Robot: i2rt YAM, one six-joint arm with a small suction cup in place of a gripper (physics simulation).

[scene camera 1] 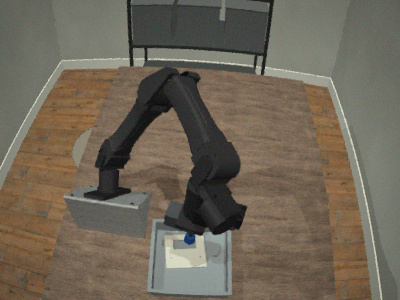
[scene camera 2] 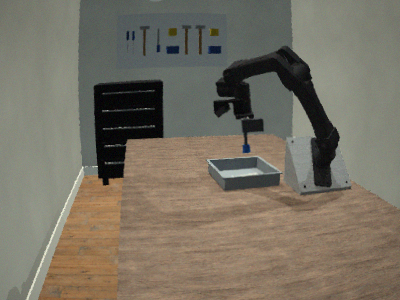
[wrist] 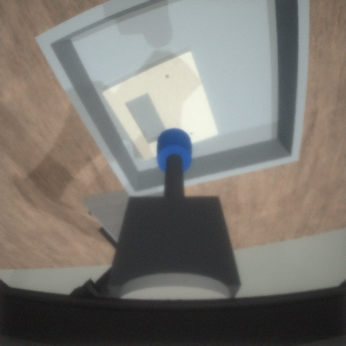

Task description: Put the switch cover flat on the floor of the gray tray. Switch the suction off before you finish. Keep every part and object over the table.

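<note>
The switch cover (scene camera 1: 185,259) (wrist: 195,102), a flat cream plate with a rectangular opening and small screw holes, lies flat on the floor of the gray tray (scene camera 1: 150,265) (scene camera 2: 252,183) (wrist: 301,100). In the second scene view a thin pale strip of the switch cover (scene camera 2: 245,174) shows over the tray's near wall. My gripper (scene camera 1: 189,239) (scene camera 2: 246,149) (wrist: 174,150), a blue suction cup on a thin black stem, is open and hangs above the tray, apart from the cover. In the wrist view the cup hides a little of the cover's edge.
The arm's gray angled base block (scene camera 1: 107,215) (scene camera 2: 295,165) stands beside the tray on the wooden table (scene camera 1: 280,200) (scene camera 2: 225,240). The tray's walls rise around the cover. A black drawer cabinet (scene camera 2: 129,117) stands on the floor beyond the table.
</note>
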